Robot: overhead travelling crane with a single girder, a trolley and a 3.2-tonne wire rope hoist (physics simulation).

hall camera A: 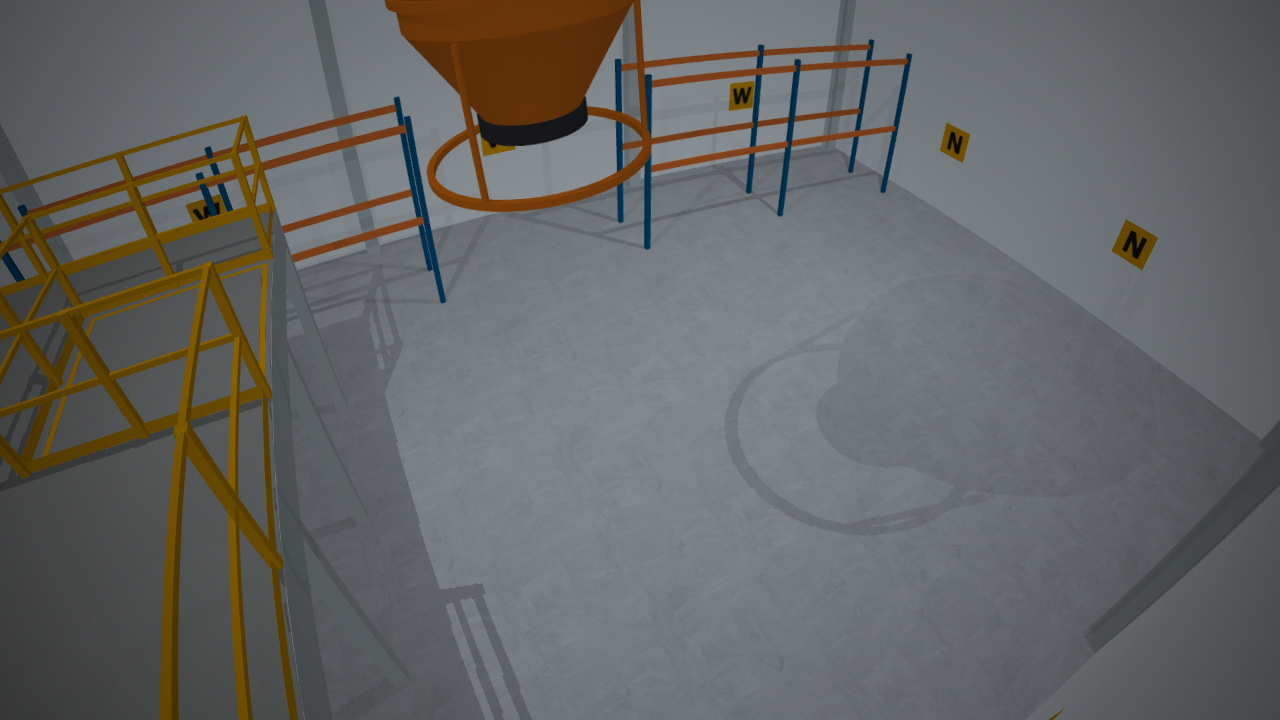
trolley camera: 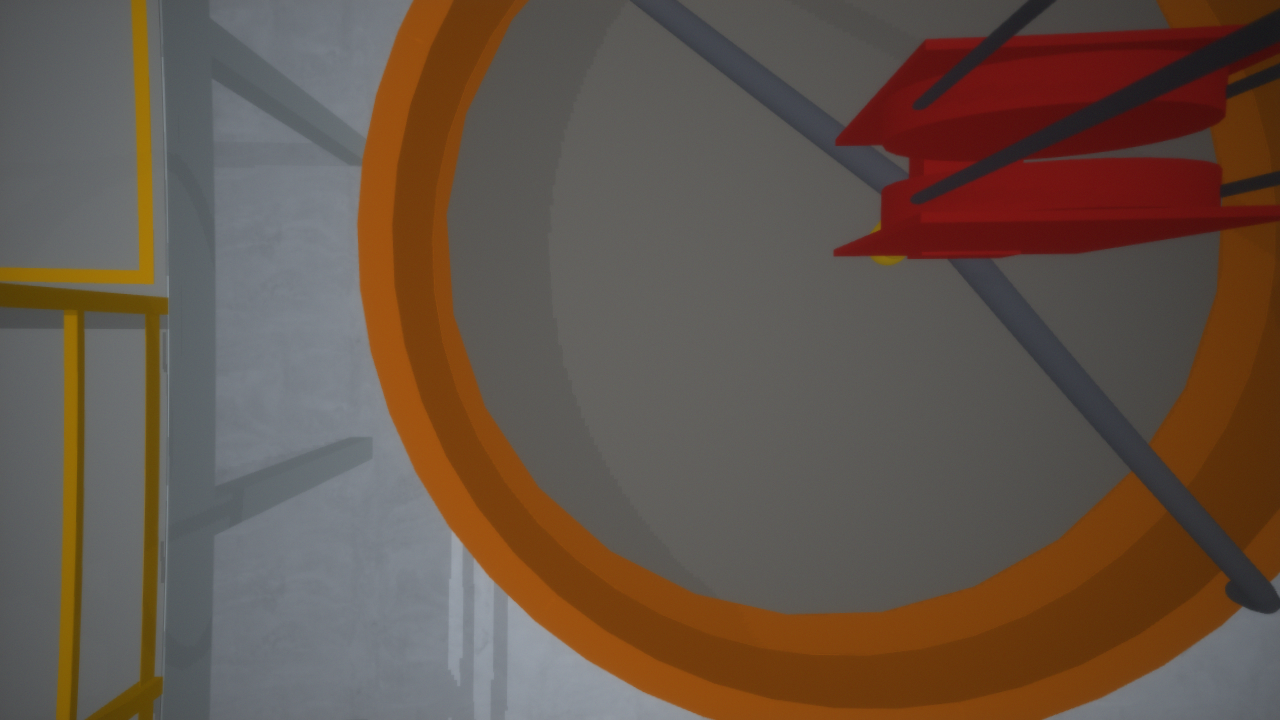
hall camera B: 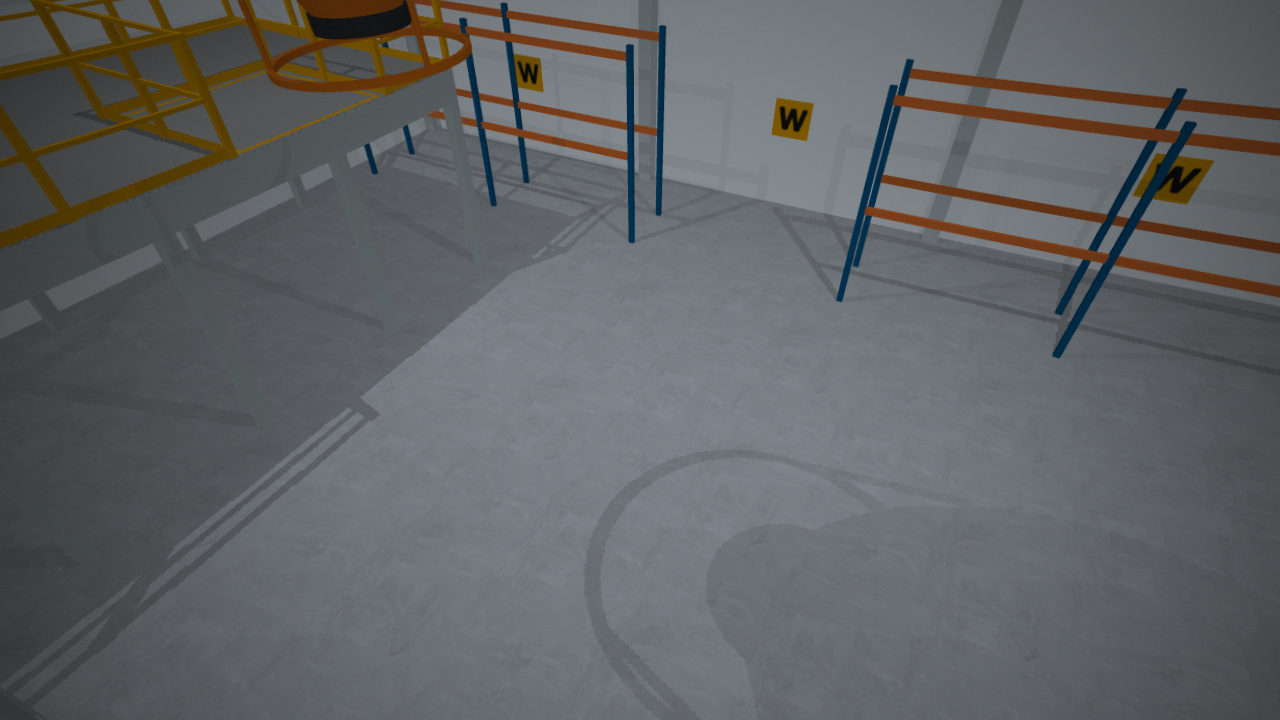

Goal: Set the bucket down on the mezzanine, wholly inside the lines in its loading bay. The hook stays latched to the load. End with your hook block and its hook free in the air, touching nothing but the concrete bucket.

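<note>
The orange concrete bucket hangs upright in the air, full of grey material; its top is cut off in both hall views. In the trolley view it is beside the mezzanine, with a strip of floor between its rim and the deck edge beam. A yellow line with a corner marks the deck there. My red hook block is above the bucket's bail. A bit of my yellow hook shows under it, at the bail; its latch is hidden. Neither hall view shows the hook.
Yellow railings stand along the mezzanine beside the marked part. Blue and orange racks stand by the W wall, another rack to their right in hall view B. The bucket's shadow falls on the floor.
</note>
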